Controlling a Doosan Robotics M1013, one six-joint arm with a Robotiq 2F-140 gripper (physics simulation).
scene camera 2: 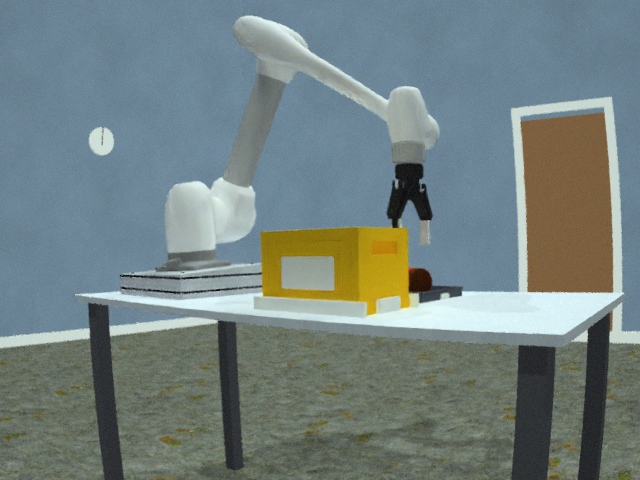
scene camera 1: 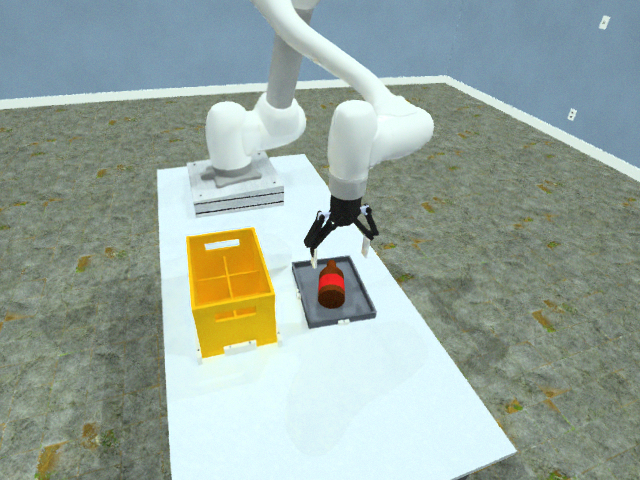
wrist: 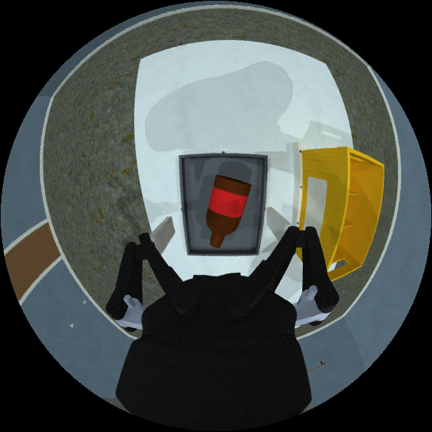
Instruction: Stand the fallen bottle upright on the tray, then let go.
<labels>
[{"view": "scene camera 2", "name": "gripper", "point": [411, 244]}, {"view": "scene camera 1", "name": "gripper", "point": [339, 260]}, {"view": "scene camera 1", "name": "brown bottle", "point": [331, 294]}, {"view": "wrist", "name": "gripper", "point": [219, 220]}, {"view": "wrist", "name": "brown bottle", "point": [228, 197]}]
</labels>
